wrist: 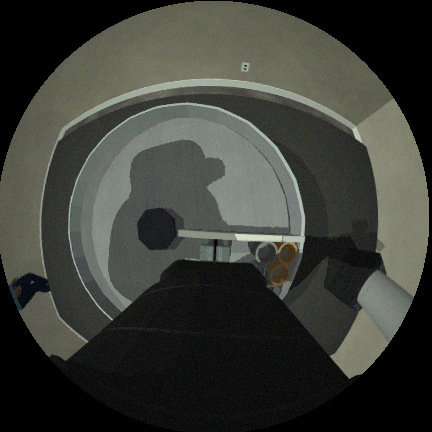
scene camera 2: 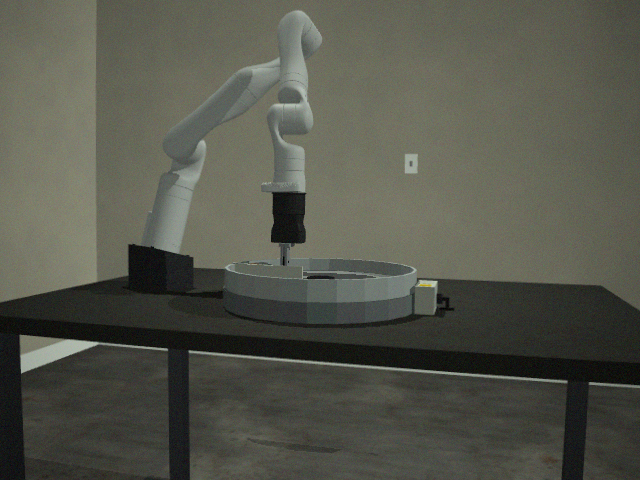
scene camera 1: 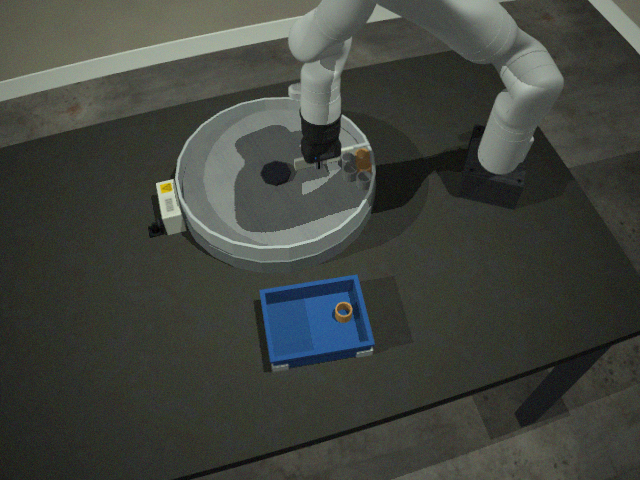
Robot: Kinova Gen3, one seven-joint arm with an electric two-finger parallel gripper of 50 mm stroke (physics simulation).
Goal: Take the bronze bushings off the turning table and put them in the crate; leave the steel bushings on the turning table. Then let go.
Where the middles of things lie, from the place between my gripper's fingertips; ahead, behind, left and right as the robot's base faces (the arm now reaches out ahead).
Labels:
The blue crate [scene camera 1: 301, 329] lies 34 cm to the left of my hand, 9 cm ahead of it and 4 cm below it.

